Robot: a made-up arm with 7 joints.
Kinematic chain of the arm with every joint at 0, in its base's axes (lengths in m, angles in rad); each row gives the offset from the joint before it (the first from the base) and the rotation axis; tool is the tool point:
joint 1: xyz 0 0.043 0 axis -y
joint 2: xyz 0 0.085 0 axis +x
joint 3: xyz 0 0 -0.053 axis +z
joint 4: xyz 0 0 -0.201 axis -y
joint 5: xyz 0 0 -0.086 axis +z
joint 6: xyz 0 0 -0.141 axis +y
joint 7: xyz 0 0 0 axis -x
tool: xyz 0 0 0
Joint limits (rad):
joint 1: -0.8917..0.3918
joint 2: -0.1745..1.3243
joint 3: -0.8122..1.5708
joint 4: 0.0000..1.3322
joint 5: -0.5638..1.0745
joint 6: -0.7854..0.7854
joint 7: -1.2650..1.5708
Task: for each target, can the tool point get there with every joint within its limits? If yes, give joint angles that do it. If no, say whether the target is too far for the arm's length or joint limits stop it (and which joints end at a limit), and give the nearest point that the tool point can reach.
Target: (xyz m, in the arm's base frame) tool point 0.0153 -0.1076 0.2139
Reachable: no: joint limits stop it (at a limit: joint 1, joint 2, joint 3, joint 4) | nearest point 0.2453 -0.0831 -0.1964 | short by 0.471 m
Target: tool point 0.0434 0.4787 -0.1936
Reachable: yes | joints -0.2351 0.6005 1.1372 1.1575 -0.3017 -0.0629 0.6113
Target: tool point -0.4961 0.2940 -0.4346
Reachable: no: too far | nearest point -0.3509 0.2454 -0.3074 | short by 0.199 m
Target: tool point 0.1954 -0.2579 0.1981
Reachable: no: joint limits stop it (at a limit: joint 1, joint 2, joint 3, joint 4) | nearest point 0.2453 -0.0831 -0.1964 | short by 0.434 m
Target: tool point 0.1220 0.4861 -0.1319
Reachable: yes | joints -0.5776 1.1205 0.5887 1.1751 0.2336 -0.5580 0.0960
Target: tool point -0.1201 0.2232 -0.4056
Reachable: yes | joints -0.6386 -0.0166 0.6110 0.8973 0.3939 0.2705 1.2458
